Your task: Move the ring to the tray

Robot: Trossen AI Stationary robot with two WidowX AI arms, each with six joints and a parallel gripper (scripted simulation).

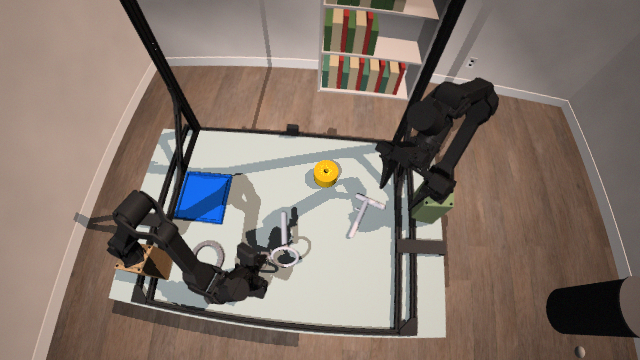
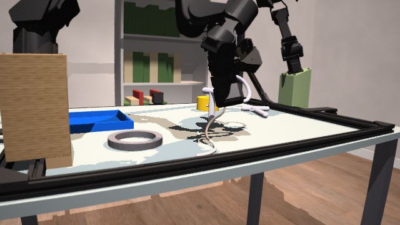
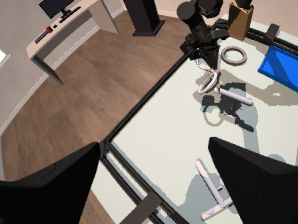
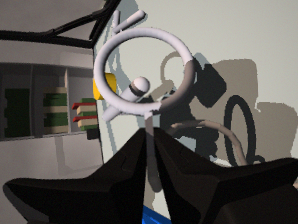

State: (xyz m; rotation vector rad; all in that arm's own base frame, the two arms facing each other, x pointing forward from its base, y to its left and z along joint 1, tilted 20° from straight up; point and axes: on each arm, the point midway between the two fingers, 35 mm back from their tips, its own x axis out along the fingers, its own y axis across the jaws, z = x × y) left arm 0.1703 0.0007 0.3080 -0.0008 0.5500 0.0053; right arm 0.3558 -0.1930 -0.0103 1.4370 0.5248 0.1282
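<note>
Now: the blue tray 310 mm behind my right hand, 200 mm to the right of it and 130 mm below it.
</note>
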